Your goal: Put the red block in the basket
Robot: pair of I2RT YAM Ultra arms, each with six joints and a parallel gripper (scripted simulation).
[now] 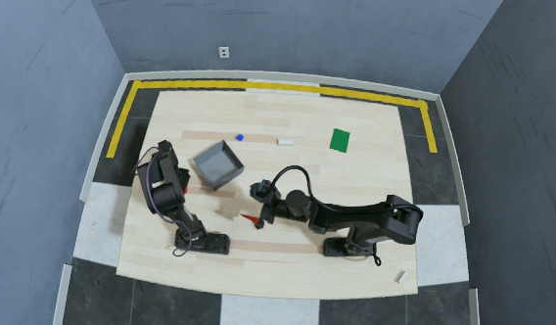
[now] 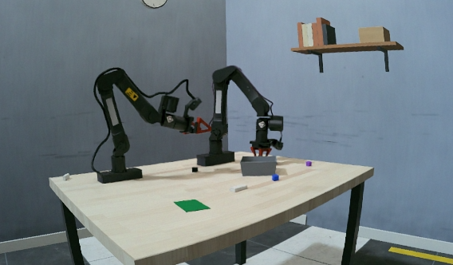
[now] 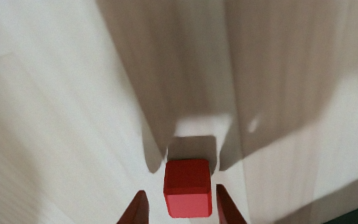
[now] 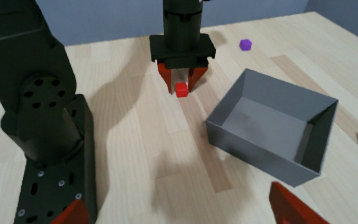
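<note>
Right now the red block is 10 mm below my left hand. From my left hand the other things lie so: grey basket: 100 mm ahead, 130 mm to the right; then purple block: 210 mm ahead, 110 mm to the left, 10 mm below; then blue block: 250 mm ahead, 210 mm to the right, 10 mm below.
</note>
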